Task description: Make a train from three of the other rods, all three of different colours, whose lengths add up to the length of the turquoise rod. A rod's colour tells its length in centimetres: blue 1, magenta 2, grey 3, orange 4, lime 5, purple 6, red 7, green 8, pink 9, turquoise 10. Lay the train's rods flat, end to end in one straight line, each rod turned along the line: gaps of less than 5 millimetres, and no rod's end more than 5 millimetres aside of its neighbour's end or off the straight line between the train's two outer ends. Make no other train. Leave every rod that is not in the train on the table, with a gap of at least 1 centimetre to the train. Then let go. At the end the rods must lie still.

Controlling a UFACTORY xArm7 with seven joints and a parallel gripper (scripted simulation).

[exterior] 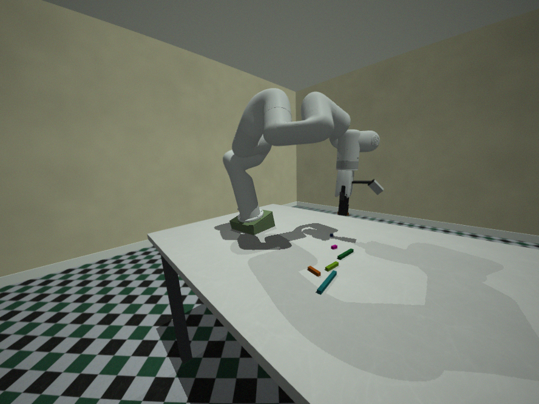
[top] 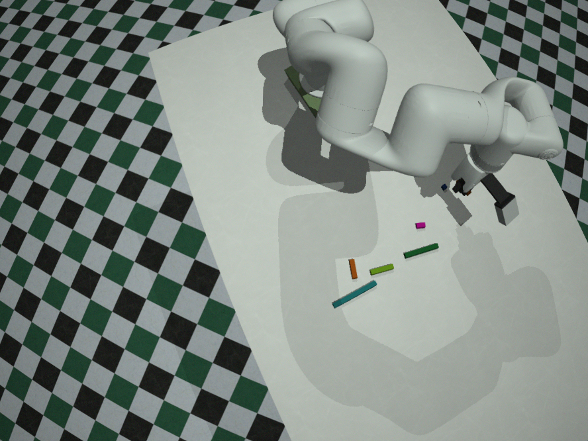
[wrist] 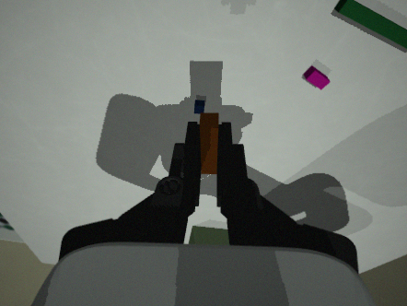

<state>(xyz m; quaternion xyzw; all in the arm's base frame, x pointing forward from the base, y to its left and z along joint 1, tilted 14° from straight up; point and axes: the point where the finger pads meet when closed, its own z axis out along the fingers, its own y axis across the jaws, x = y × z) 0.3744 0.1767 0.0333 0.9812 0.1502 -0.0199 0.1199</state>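
Right now my hand is 5 cm past the blue rod and 12 cm above it. The rest, counted from my hand: magenta rod: 2 cm ahead, 9 cm to the right, 12 cm below; then green rod: 7 cm ahead, 11 cm to the right, 12 cm below; then lime rod: 8 cm ahead, 21 cm to the right, 12 cm below.
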